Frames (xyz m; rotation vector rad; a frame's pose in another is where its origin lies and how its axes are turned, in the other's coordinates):
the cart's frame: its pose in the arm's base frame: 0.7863 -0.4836 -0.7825 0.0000 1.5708 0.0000
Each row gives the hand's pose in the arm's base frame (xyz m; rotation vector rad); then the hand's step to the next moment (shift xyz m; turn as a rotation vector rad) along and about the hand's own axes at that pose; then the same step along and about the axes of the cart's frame.
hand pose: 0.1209 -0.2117 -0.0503 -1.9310 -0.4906 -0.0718
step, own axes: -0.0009 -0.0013 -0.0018 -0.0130 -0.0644 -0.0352
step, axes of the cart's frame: -0.0016 -0.0015 -0.0010 -0.0669 -0.0145 -0.0295
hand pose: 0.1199 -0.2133 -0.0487 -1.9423 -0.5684 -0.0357
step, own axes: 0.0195 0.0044 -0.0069 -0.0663 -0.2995 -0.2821
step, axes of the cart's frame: -0.0047 -0.0002 0.0206 -0.3613 -0.1728 -0.1152
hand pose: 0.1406 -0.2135 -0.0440 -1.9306 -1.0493 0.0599
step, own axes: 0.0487 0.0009 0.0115 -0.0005 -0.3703 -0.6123
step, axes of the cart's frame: -0.0096 0.0412 0.0267 -0.6295 -0.3396 0.0214
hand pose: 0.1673 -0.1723 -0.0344 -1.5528 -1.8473 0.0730
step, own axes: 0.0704 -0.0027 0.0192 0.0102 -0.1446 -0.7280
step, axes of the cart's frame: -0.0204 0.0686 -0.0144 -0.6152 -0.3128 0.2734
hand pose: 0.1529 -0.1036 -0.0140 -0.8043 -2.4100 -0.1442
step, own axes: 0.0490 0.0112 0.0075 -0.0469 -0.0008 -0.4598
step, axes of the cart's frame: -0.0206 0.0364 -0.0288 -0.3512 -0.1516 0.2595
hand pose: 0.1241 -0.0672 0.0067 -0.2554 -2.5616 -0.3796
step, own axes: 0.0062 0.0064 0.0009 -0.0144 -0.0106 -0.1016
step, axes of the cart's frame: -0.0039 0.0070 -0.0040 -0.0732 -0.0437 0.0581
